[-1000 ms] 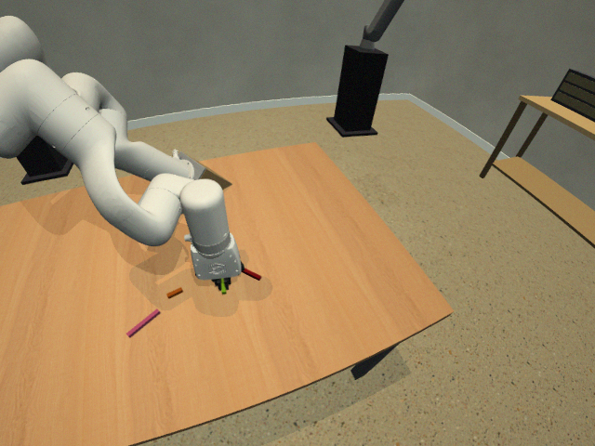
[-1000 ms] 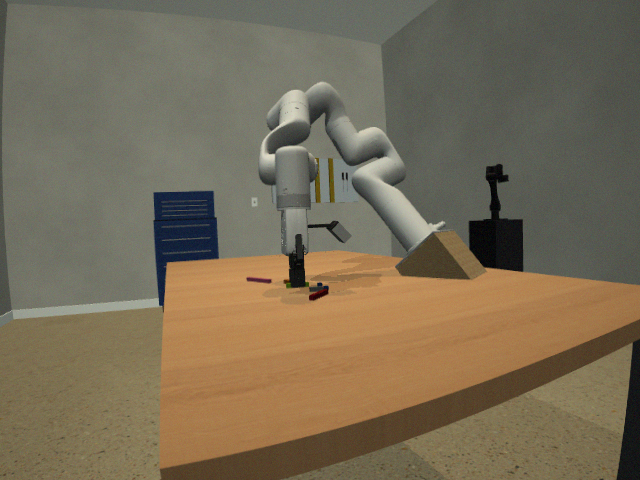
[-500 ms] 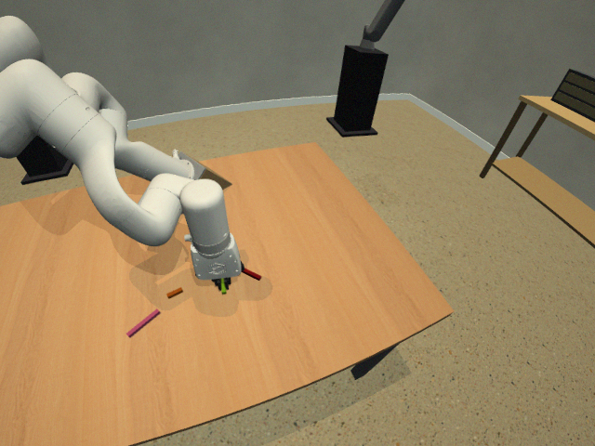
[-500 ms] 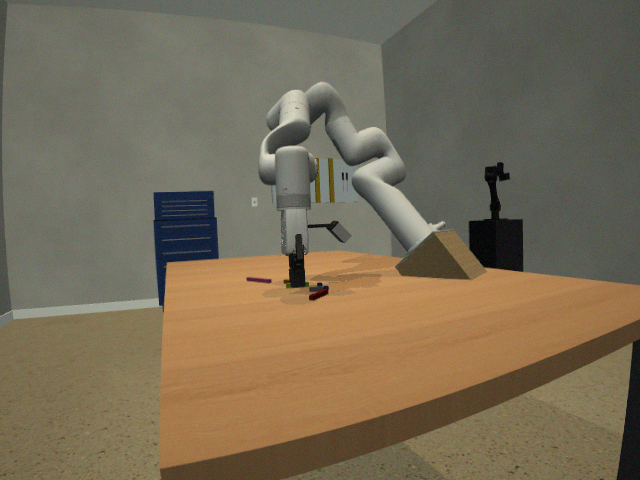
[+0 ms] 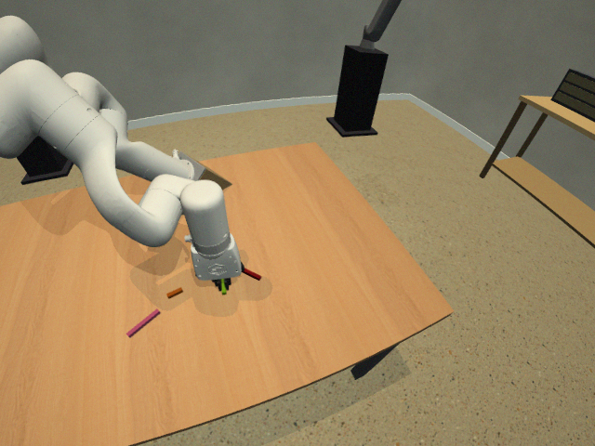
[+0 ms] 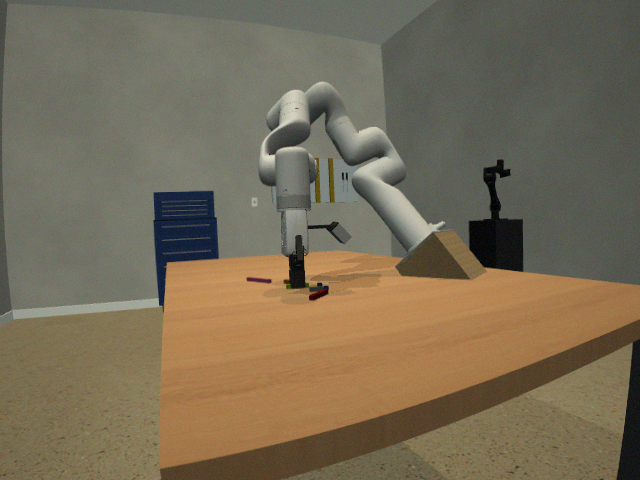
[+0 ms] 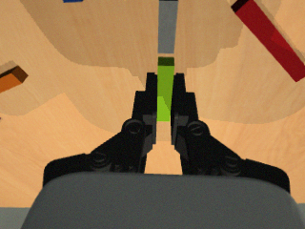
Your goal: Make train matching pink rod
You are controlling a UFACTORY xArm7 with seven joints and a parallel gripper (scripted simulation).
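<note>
Now: the grey rod 4 cm behind my hand and 3 cm below it. Round my hand: orange rod (13 cm to the right, 3 cm below, 1 cm behind); lime rod (2 cm below); red rod (7 cm to the left, 3 cm below, 3 cm behind).
</note>
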